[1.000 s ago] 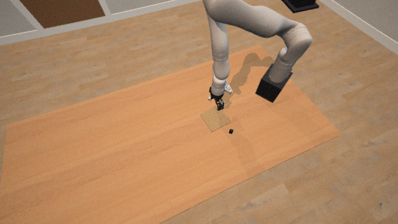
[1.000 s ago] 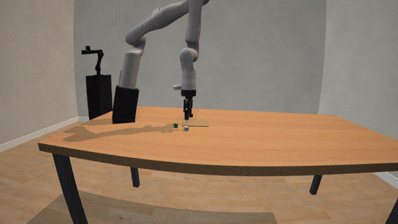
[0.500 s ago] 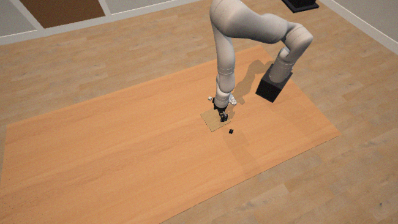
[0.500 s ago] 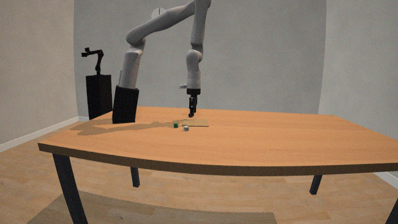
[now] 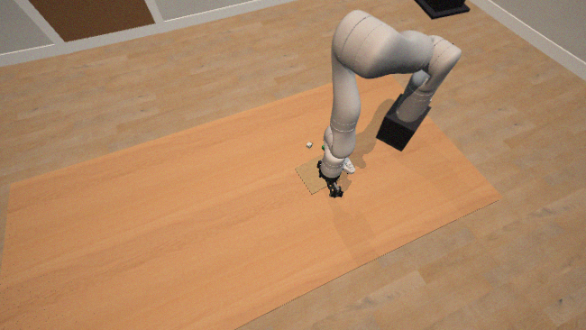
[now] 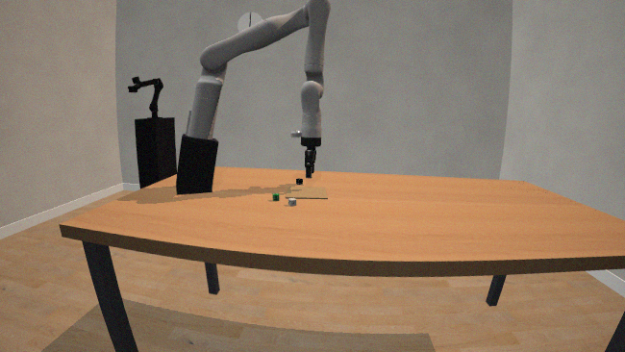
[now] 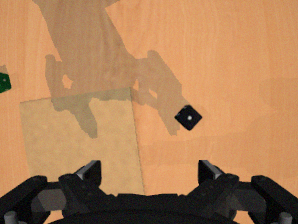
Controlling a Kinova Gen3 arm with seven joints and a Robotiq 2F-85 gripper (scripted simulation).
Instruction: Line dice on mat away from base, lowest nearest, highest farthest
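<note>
Now: hand 5 cm past the black die, 3 cm to the right of it and 4 cm above it. From my hand the other things lie so: white die (23 cm to the right, 4 cm below); tan mat (1 cm ahead, 8 cm to the right, 5 cm below); green die (7 cm behind, 20 cm to the right, 4 cm below).
</note>
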